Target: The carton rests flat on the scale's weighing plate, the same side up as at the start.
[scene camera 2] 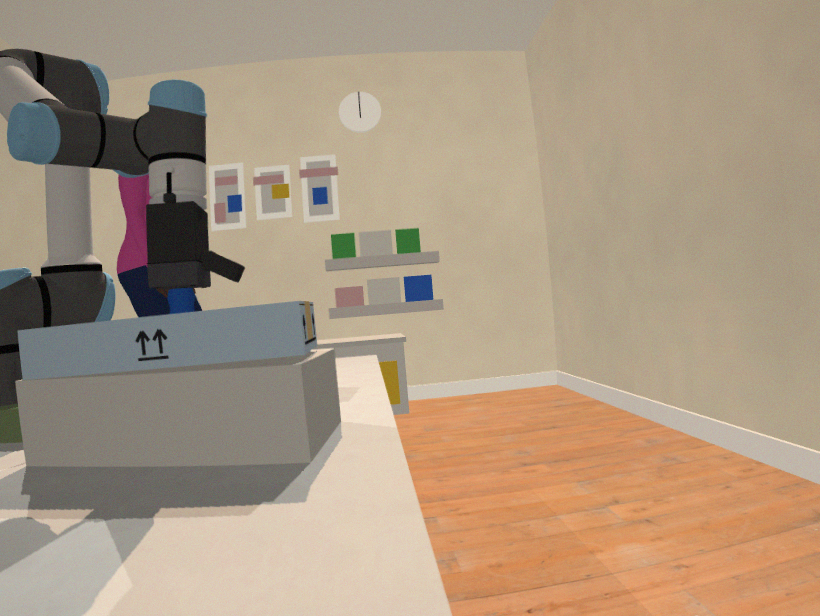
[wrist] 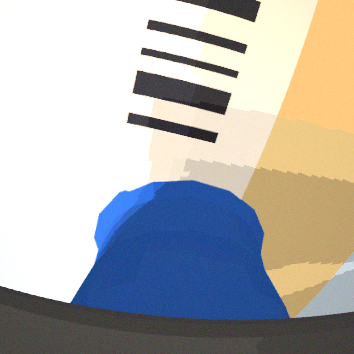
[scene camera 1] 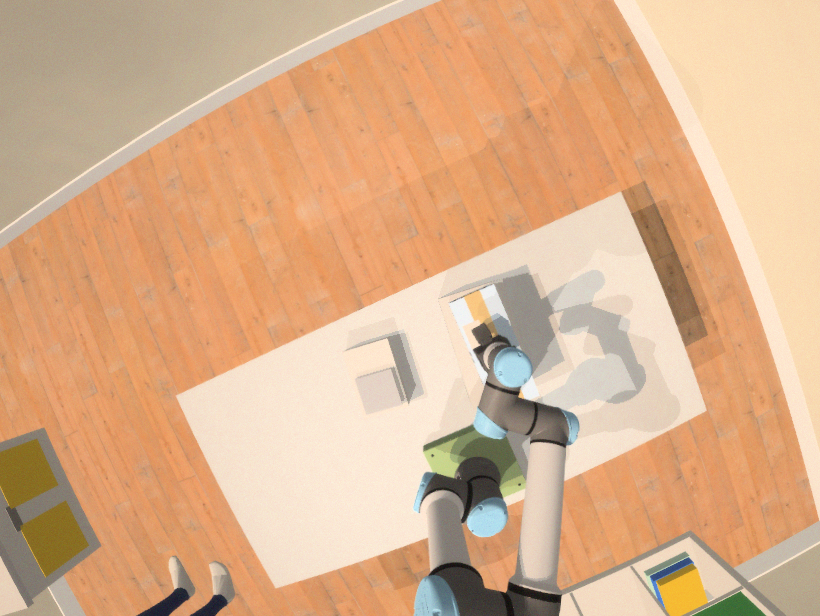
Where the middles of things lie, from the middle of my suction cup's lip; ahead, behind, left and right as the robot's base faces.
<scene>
Now: the light blue carton point(scene camera 2: 285, 329) 40 mm below my suction cup, 20 mm to the right of it and 10 mm behind it. Round my suction cup: scale point(scene camera 1: 373, 368) (350 mm to the left, 140 mm below, 80 mm ahead); then beige block point(scene camera 1: 474, 386) (130 mm below, 10 mm to the right).
</scene>
